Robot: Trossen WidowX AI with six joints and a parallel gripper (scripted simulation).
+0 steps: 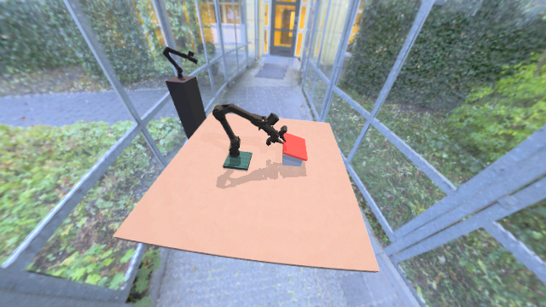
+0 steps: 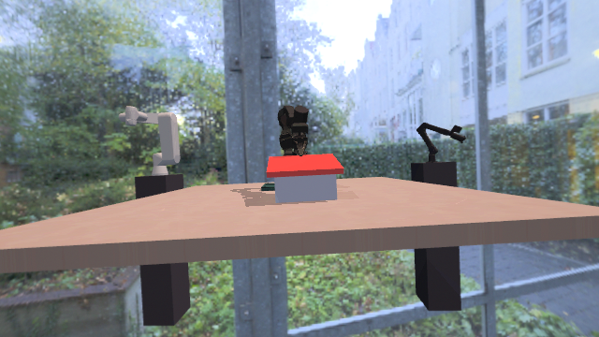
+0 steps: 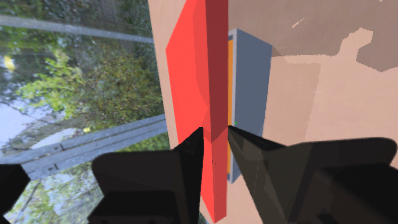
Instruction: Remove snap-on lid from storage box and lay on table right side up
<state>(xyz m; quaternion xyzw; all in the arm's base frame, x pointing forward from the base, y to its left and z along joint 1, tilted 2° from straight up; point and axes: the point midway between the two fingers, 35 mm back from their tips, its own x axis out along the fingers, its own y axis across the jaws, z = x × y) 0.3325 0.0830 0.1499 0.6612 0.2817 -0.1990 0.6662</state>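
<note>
My gripper tip is 8 cm short of the red lid, 2 cm above it and 1 cm to the right of it. From my gripper tip the other things lie so: grey storage box 8 cm below, 7 cm ahead, 1 cm to the left.
</note>
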